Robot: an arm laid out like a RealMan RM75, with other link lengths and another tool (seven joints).
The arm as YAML. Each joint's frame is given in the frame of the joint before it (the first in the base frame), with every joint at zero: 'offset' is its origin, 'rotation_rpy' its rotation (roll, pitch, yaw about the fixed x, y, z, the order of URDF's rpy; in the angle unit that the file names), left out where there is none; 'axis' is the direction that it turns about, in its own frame. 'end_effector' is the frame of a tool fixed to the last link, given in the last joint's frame.
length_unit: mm
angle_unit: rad
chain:
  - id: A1
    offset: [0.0, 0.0, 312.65]
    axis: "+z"
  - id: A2
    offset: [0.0, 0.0, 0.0]
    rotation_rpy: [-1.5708, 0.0, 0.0]
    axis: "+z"
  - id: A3
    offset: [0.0, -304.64, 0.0]
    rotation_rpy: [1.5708, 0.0, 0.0]
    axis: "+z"
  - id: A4
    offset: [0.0, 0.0, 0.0]
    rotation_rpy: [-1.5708, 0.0, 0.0]
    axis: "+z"
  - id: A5
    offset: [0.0, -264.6, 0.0]
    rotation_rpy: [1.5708, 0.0, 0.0]
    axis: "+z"
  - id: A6
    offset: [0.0, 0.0, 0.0]
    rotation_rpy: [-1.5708, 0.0, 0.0]
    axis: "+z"
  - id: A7
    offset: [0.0, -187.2, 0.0]
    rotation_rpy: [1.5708, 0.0, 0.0]
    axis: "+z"
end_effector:
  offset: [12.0, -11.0, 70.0]
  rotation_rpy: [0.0, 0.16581, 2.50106]
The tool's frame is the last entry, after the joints.
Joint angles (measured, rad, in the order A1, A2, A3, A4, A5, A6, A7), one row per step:
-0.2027, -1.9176, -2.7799, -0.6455, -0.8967, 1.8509, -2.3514
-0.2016, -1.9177, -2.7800, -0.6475, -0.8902, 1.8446, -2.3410
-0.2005, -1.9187, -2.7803, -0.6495, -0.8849, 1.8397, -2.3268
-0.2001, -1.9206, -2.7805, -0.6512, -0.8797, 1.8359, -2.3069
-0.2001, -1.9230, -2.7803, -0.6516, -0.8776, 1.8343, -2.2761
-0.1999, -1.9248, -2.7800, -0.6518, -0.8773, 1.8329, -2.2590
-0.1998, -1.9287, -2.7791, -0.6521, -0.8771, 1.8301, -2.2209
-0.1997, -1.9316, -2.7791, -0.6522, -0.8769, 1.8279, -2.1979
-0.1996, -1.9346, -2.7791, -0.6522, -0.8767, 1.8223, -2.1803
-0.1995, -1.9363, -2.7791, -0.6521, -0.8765, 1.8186, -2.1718
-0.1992, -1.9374, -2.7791, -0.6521, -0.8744, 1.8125, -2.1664
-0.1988, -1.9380, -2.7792, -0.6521, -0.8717, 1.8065, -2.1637
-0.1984, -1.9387, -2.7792, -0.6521, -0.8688, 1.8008, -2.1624
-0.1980, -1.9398, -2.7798, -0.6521, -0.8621, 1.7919, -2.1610
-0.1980, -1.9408, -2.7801, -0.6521, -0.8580, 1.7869, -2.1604
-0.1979, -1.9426, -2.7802, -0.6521, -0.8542, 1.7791, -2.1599
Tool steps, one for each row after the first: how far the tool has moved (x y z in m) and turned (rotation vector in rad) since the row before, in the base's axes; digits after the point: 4 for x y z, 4 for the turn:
-0.0025, -0.0005, -0.0002, 0.0006, 0.0133, -0.0037
-0.0018, -0.0005, -0.0004, 0.0018, 0.0125, -0.0080
-0.0010, -0.0003, -0.0009, 0.0022, 0.0130, -0.0142
0.0003, 0.0001, -0.0012, 0.0055, 0.0132, -0.0258
0.0002, 0.0001, -0.0008, 0.0038, 0.0069, -0.0141
0.0007, 0.0004, -0.0018, 0.0085, 0.0150, -0.0322
0.0004, 0.0003, -0.0013, 0.0057, 0.0088, -0.0189
-0.0003, 0.0006, -0.0013, 0.0060, 0.0088, -0.0125
-0.0003, 0.0004, -0.0008, 0.0031, 0.0047, -0.0054
-0.0014, 0.0002, -0.0007, 0.0020, 0.0066, -0.0009
-0.0016, 0.0001, -0.0005, 0.0010, 0.0061, 0.0017
-0.0015, 0.0000, -0.0006, 0.0002, 0.0053, 0.0027
-0.0026, -0.0003, -0.0011, -0.0012, 0.0087, 0.0053
-0.0014, -0.0002, -0.0008, -0.0011, 0.0046, 0.0030
-0.0018, 0.0001, -0.0012, 0.0001, 0.0058, 0.0043

